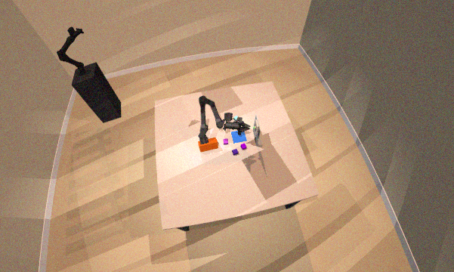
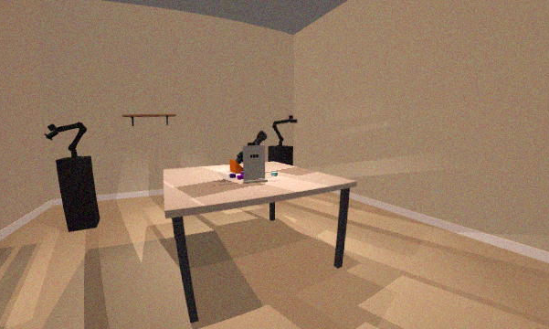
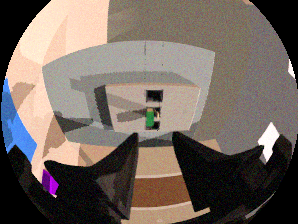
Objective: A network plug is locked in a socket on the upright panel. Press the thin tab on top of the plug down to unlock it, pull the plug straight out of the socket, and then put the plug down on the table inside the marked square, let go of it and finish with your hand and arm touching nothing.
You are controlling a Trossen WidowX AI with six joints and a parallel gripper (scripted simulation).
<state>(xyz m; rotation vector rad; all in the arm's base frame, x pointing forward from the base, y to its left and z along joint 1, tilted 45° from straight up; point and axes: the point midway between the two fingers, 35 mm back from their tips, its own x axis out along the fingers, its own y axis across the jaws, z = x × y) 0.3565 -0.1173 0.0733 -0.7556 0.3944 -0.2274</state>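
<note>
The network plug lies 40 mm ahead of my gripper tip and 10 mm to the right of it. Also, from my gripper tip: grey upright panel (60 mm ahead, 10 mm to the right, 70 mm below); blue marked square (80 mm behind, 50 mm to the left, 180 mm below).
</note>
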